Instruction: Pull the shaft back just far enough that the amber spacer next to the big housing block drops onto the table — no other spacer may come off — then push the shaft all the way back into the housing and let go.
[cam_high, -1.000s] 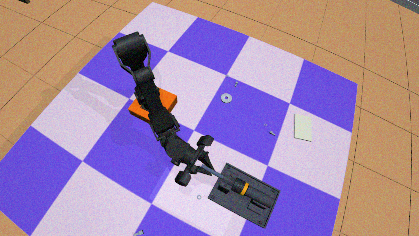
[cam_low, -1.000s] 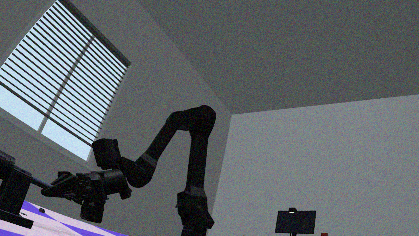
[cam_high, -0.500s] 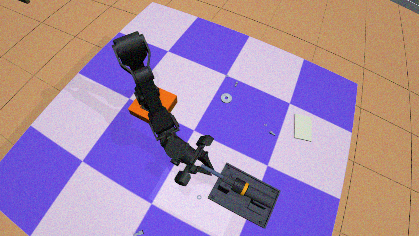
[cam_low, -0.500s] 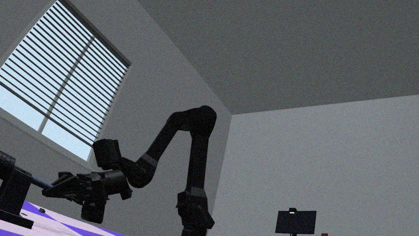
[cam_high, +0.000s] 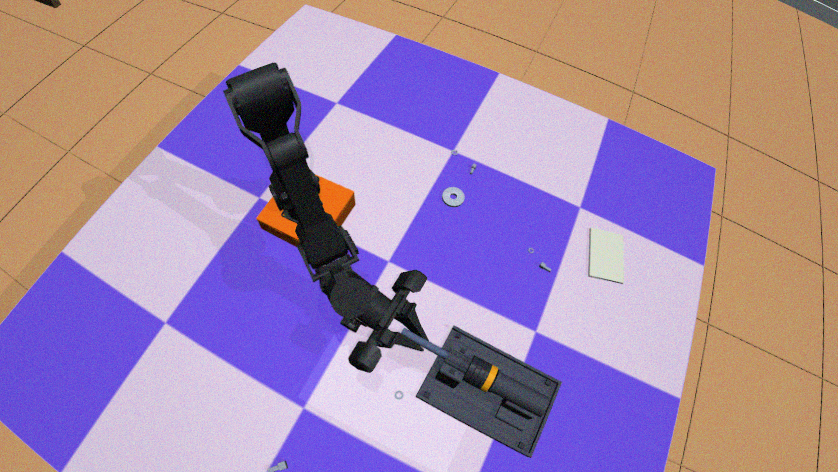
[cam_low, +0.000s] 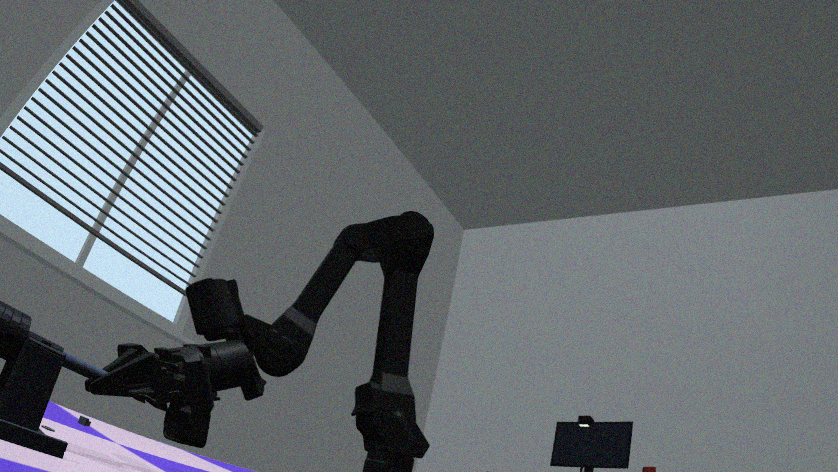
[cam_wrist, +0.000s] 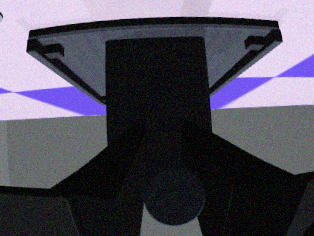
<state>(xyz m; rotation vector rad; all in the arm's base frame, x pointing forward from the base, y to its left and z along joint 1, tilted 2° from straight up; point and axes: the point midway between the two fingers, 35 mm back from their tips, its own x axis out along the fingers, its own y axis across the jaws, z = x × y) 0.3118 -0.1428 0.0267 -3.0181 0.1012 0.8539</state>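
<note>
Right now the shaft is 4 cm ahead of my gripper tip and 2 cm above it. Also, from my gripper tip: amber spacer 12 cm ahead, 2 cm above, 1 cm to the right; pale card 37 cm to the left, 28 cm ahead, 6 cm below.
</note>
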